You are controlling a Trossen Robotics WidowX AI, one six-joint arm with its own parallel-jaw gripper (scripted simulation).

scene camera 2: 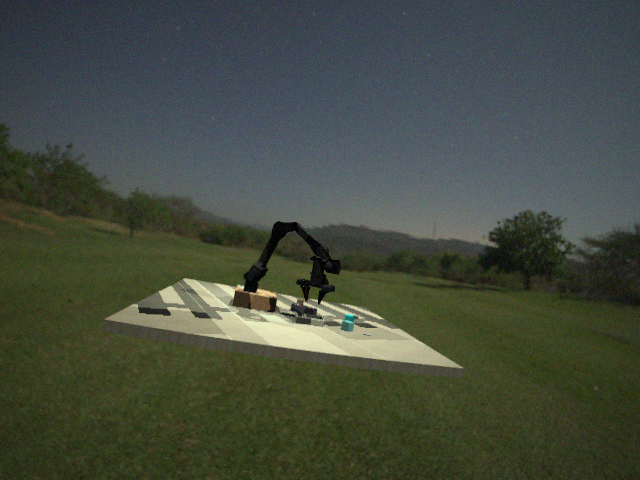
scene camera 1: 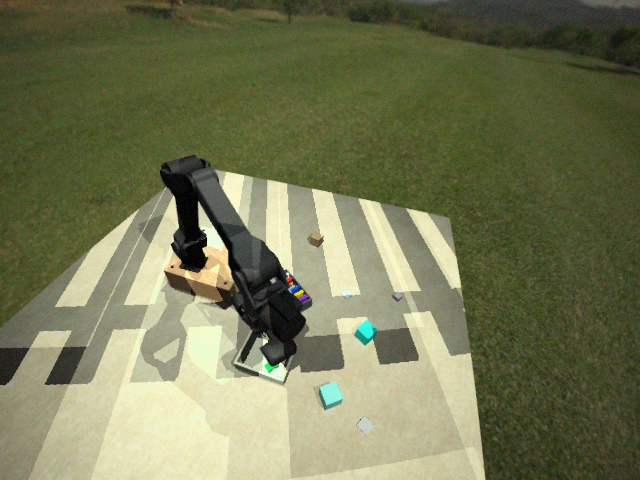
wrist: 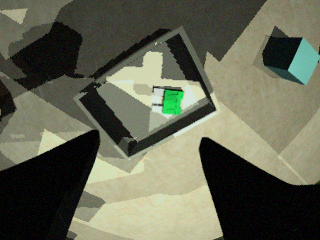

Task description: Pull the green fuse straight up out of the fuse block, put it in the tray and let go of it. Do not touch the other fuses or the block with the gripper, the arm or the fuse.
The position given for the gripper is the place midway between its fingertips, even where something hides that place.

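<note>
A tray (scene camera 1: 250,359) can be seen in the scene. The gripper (scene camera 1: 264,341), visible in the wrist view (wrist: 150,140) too, is open and holds nothing.
</note>
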